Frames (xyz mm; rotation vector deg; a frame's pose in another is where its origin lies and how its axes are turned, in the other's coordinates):
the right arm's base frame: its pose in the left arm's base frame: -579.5 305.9 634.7 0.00 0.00 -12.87
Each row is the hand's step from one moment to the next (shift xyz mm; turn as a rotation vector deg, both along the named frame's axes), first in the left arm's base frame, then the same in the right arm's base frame.
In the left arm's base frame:
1: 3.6 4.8 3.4 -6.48 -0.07 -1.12
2: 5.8 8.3 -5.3 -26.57 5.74 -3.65
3: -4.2 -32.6 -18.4 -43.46 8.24 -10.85
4: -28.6 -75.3 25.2 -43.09 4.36 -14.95
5: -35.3 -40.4 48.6 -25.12 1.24 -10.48
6: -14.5 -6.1 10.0 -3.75 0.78 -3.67
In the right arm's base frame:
1: 2.4 5.5 3.4 -6.30 -1.51 -1.12
2: 3.8 9.4 -5.3 -27.18 -0.32 -3.65
3: 3.2 -32.7 -18.4 -44.20 -1.65 -10.85
4: -11.1 -79.8 25.2 -42.98 -5.35 -14.95
5: -25.4 -47.2 48.6 -24.77 -4.39 -10.48
6: -12.8 -9.2 10.0 -3.83 -0.07 -3.67

